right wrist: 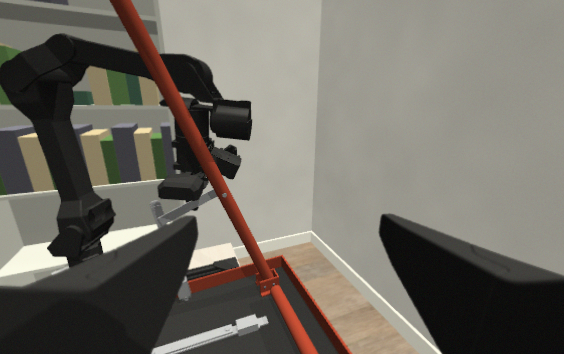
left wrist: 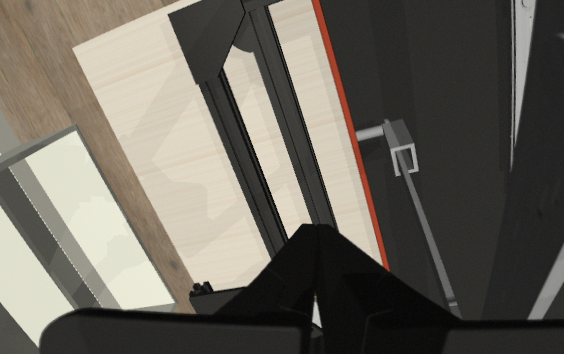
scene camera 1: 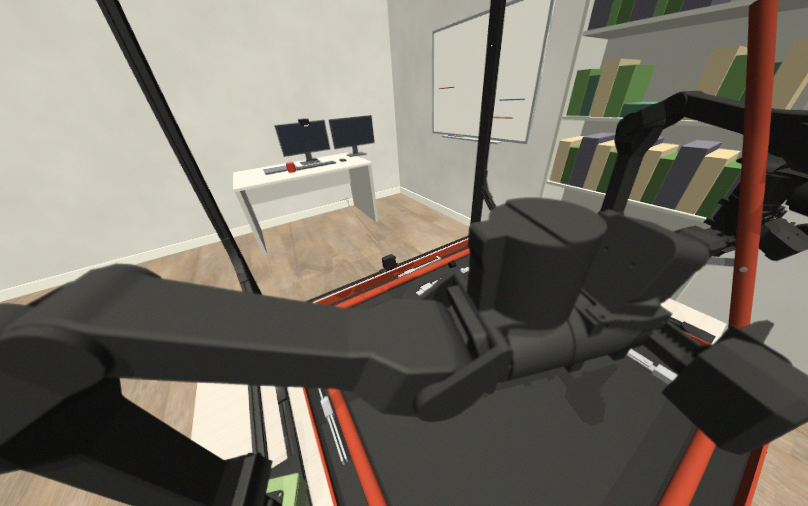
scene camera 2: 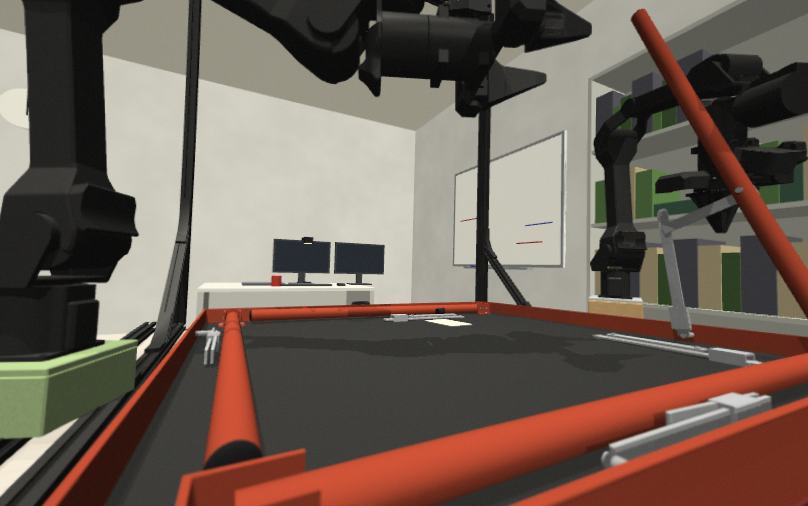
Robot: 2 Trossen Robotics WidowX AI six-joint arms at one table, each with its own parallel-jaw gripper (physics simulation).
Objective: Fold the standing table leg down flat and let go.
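Seen in the pictures: left gripper, fingertip midpoint: (right wrist: 194,209) (left wrist: 314,237) (scene camera 2: 721,233); right gripper, fingertip midpoint: (right wrist: 289,224) (scene camera 1: 702,290) (scene camera 2: 565,57); left arm's base, origin of the base link: (scene camera 2: 615,297); right arm's base, origin of the base link: (scene camera 2: 38,352).
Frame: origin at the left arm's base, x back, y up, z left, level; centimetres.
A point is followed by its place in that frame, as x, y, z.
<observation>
The standing red table leg (scene camera 1: 754,166) {-22.8, 33.7, 10.2} (scene camera 2: 698,116) {-23.5, 30.6, 11.4} (right wrist: 182,117) {-23.1, 31.5, 10.7} leans in scene camera 2 and the right wrist view, its foot end high. Its silver folding brace (scene camera 2: 674,274) {-17.9, 5.7, 9.0} (right wrist: 187,208) {-20.1, 15.3, 11.5} is bent at its joint and reaches up to the leg. My left gripper (left wrist: 314,237) {-16.7, 12.8, 15.1} (scene camera 2: 722,228) {-16.7, 12.8, 15.1} is shut and empty, pointing down beside the leg, near the brace; whether it touches either is unclear. A silver bracket (left wrist: 404,159) {-18.1, -1.3, 8.8} lies right of its tips in the left wrist view. My right gripper (right wrist: 289,224) {-53.2, 29.0, -3.3} (scene camera 2: 567,54) {-53.2, 29.0, -3.3} is open and empty, high above the upturned tabletop (scene camera 2: 417,387) {-65.1, -5.7, -14.0} (scene camera 1: 477,458) {-62.1, -5.8, -17.2}.
Several red legs lie flat along the rim, among them one at the left (scene camera 2: 233,381) {-79.3, -2.6, -20.4} and one in front (scene camera 2: 453,444) {-78.2, -2.5, -4.3}. Silver braces lie by the rim (scene camera 2: 649,342) {-28.2, -4.8, 5.1}. Black frame posts (scene camera 2: 483,196) {17.0, 30.6, -38.2} stand behind the table. A bookshelf (scene camera 1: 626,28) stands beyond the left arm.
</observation>
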